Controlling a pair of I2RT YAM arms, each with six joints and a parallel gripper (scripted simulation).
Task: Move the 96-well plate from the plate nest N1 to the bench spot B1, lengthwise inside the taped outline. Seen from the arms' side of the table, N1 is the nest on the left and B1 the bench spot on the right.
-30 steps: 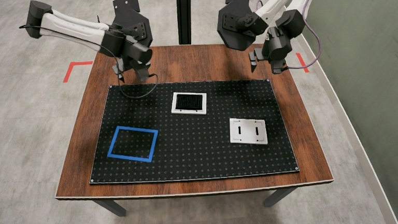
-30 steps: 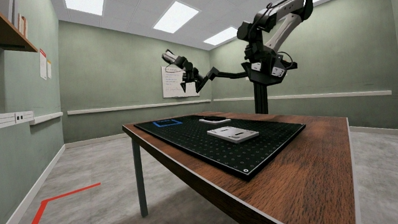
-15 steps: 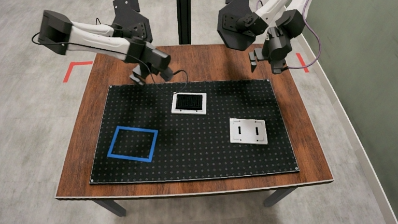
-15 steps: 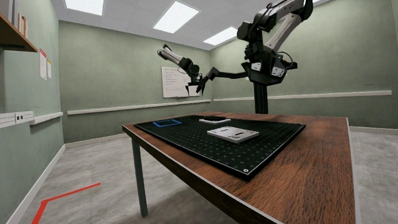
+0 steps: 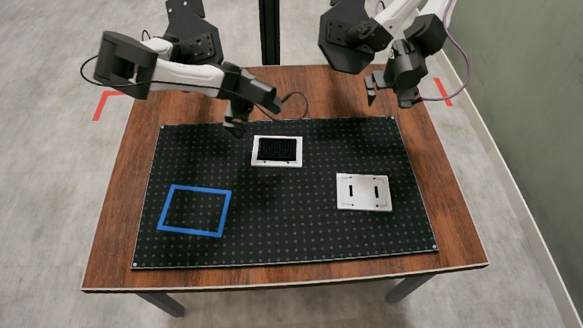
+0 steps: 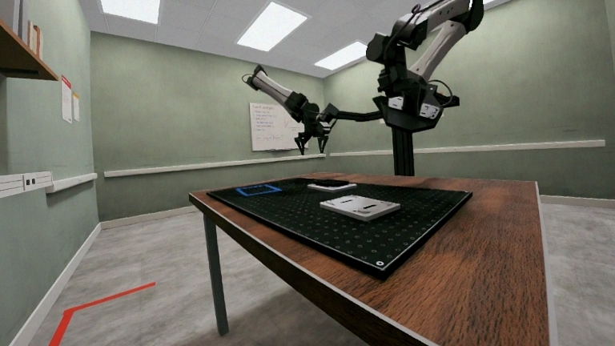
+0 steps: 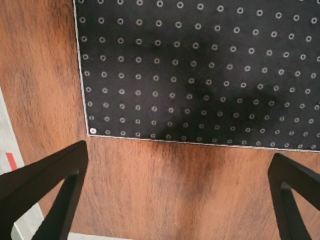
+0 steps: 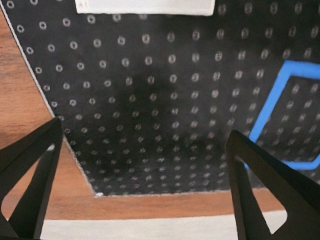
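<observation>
Right now the black 96-well plate is 13 cm below my right hand, 10 cm to the left of it and 1 cm ahead of it.
</observation>
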